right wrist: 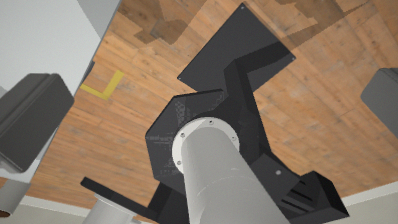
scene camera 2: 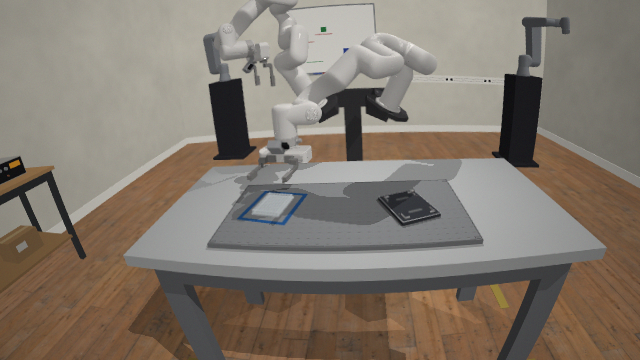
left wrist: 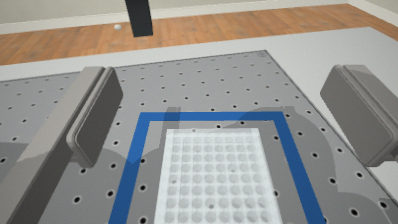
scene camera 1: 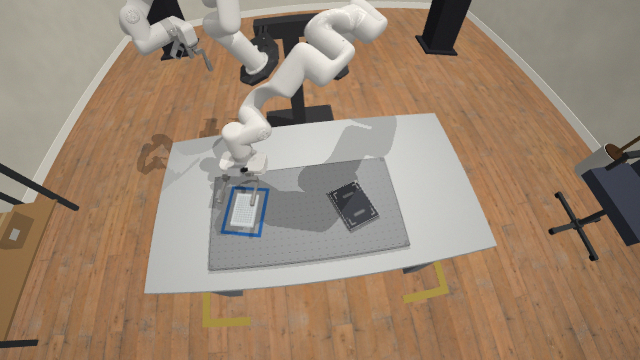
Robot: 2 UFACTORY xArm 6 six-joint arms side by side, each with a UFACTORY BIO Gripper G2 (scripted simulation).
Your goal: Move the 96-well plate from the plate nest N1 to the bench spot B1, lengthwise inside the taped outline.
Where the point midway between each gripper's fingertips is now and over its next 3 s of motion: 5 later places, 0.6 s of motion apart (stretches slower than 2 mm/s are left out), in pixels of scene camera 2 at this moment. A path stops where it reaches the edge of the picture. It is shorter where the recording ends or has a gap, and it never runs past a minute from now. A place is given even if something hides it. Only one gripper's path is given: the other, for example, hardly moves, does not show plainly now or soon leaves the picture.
My left gripper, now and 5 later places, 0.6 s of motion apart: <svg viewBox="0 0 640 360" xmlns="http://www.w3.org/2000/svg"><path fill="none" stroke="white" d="M265 179L277 172L302 158L326 144L351 129L375 115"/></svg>
